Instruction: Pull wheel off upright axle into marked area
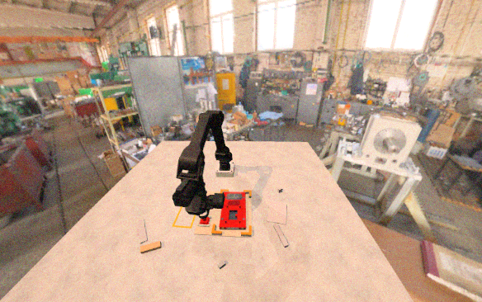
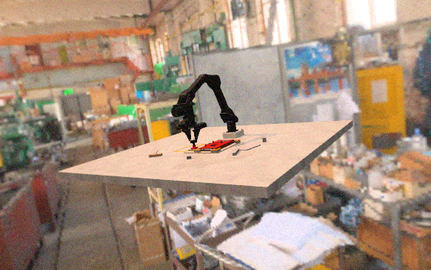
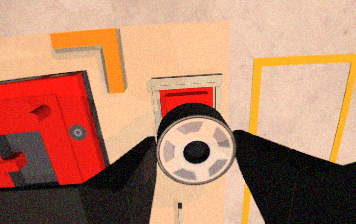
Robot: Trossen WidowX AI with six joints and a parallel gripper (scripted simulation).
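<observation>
Now: gripper tip 20 mm above the axle. Round my gripper tip: wheel: right at my gripper tip; wooden block: 190 mm to the right, 120 mm ahead, 50 mm below.
</observation>
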